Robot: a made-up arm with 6 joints.
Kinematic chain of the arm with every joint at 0, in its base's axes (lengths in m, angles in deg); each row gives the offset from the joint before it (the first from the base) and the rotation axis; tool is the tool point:
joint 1: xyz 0 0 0.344 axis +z
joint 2: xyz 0 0 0 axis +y
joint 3: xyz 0 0 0.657 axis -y
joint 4: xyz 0 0 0 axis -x
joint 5: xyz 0.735 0 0 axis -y
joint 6: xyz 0 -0.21 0 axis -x
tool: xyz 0 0 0
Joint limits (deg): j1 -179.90..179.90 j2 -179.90..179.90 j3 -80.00..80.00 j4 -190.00..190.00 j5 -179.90..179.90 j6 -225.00..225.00
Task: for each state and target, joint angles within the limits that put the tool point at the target. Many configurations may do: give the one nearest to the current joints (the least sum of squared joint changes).
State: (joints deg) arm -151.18 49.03 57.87 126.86 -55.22 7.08
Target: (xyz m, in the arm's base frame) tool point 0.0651 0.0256 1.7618
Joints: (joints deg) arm -140.84 0.38 79.84 95.81 -55.22 7.08
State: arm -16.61 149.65 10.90 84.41 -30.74 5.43
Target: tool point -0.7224 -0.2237 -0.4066
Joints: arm 13.09 179.79 -8.59 75.04 -30.74 5.43
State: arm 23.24 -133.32 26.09 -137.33 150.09 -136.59
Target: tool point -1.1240 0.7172 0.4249
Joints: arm -24.94 -106.81 60.64 -147.14 150.09 -136.59
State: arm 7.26 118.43 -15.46 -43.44 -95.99 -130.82
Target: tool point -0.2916 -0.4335 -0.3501
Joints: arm 36.50 157.92 -6.53 -33.53 -95.99 -130.82
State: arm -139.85 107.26 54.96 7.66 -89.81 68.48
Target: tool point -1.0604 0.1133 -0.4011
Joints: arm -174.77 101.35 43.37 3.80 -89.81 68.48
